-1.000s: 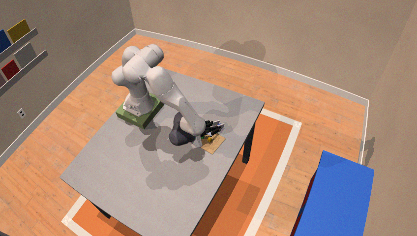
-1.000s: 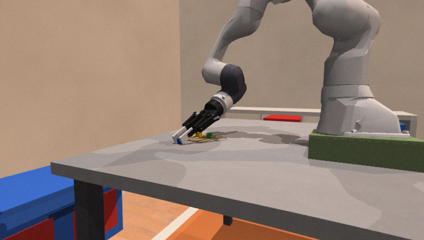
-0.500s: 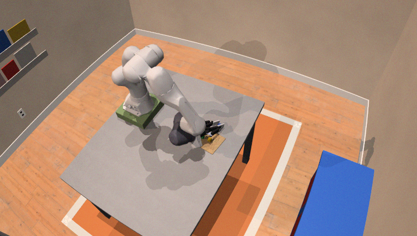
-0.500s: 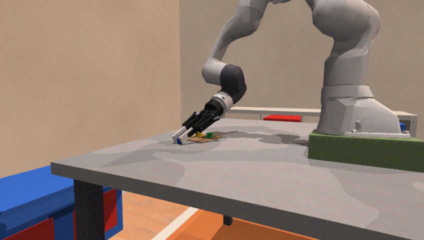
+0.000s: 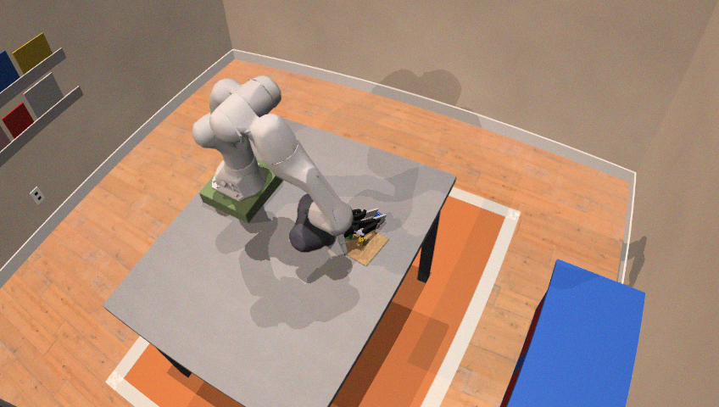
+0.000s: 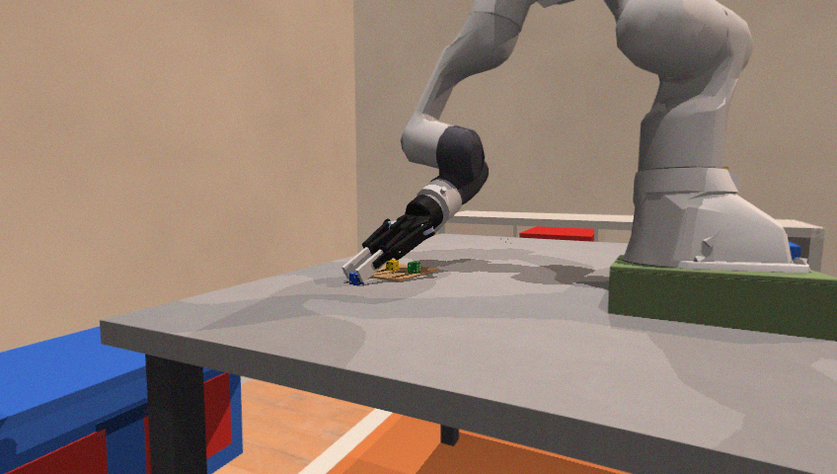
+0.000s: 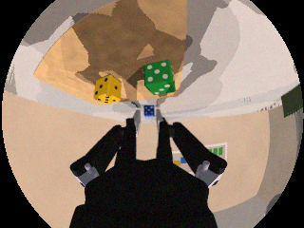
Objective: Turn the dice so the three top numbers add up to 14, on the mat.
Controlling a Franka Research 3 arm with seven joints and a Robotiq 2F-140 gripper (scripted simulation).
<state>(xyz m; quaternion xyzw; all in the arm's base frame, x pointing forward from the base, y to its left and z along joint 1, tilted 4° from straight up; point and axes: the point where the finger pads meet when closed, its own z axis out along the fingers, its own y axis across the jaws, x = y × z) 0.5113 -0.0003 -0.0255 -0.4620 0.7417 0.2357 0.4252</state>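
My hand is 10 mm short of the blue die, 20 mm to the right of it and 20 mm above it. Round my hand: tan mat 20 mm behind, 110 mm to the right, 30 mm below; then yellow die 20 mm behind, 110 mm to the right, 20 mm below; then green die 70 mm behind, 100 mm to the right, 20 mm below.
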